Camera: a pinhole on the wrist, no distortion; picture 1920 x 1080 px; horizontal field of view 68.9 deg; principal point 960.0 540.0 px. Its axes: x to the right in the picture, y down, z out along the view. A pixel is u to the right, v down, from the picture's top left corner.
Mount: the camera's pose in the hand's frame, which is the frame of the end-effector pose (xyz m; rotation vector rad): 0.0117 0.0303 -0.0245 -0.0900 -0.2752 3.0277
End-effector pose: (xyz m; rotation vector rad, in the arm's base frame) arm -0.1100 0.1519 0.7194 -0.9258 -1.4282 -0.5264
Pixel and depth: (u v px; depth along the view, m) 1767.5 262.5 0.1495
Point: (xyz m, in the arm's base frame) -0.1601 0.2563 0.6185
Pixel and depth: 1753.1 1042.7 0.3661
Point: -0.4291 0.2608 0.4950
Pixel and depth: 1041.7 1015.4 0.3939
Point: -0.4504 0.3133 0.6728
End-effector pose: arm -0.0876 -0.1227 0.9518 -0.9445 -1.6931 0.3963
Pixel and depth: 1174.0 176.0 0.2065
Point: -0.2375 -0.0761 0.8359
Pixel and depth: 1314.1 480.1 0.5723
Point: -0.5780 -0.1634 0.6811
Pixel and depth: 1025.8 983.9 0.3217
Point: -0.3831 -0.1730 0.9210
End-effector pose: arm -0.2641 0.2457 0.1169 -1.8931 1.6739 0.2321
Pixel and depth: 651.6 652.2 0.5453
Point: -0.0043 0.4449 -0.3010
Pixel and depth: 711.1 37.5 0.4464
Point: -0.2327 0.4176 -0.3132
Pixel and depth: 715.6 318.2 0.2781
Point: -0.2088 0.3451 -0.1210
